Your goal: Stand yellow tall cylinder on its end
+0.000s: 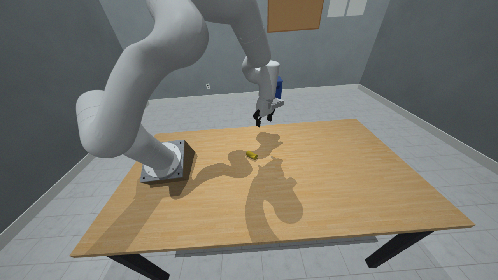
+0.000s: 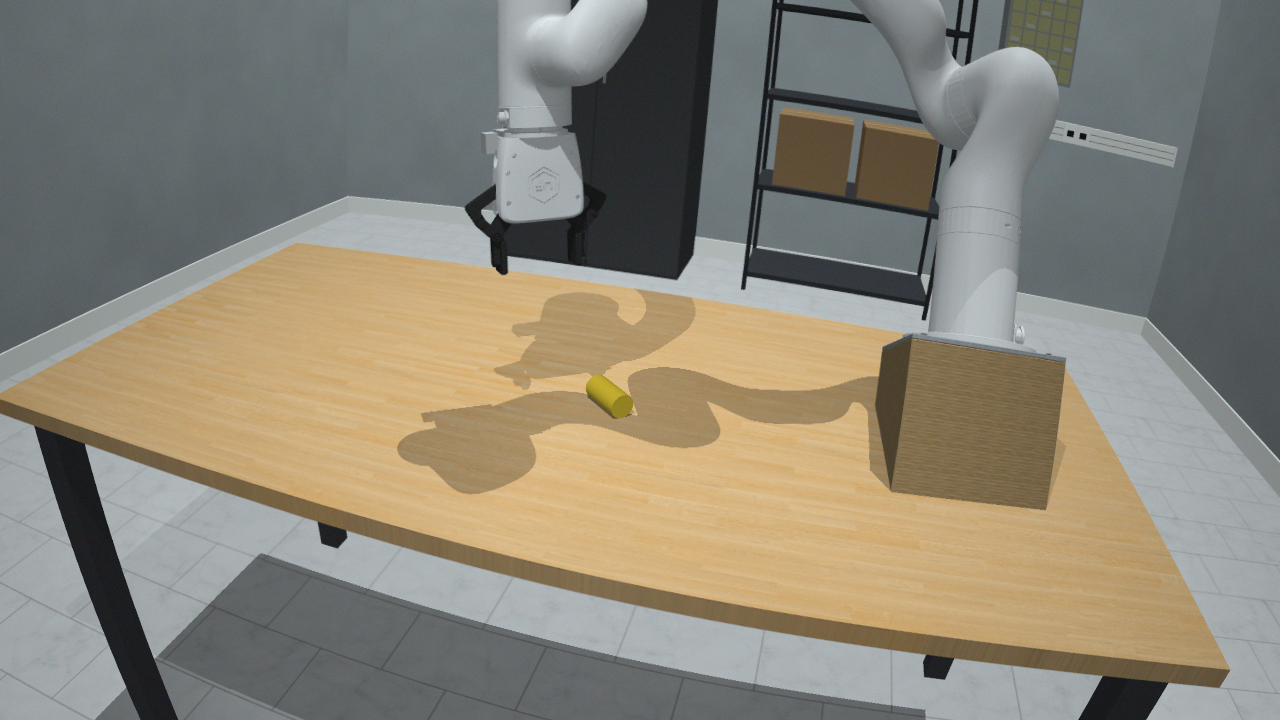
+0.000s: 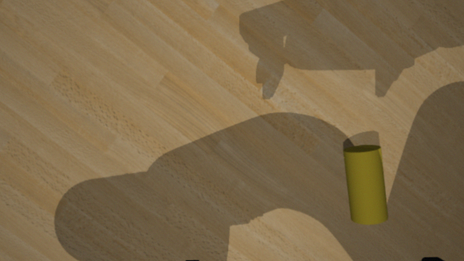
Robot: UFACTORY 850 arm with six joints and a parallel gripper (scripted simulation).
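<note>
Right now my hand is 90 mm past the yellow tall cylinder, 60 mm to the left of it and 190 mm above it.
</note>
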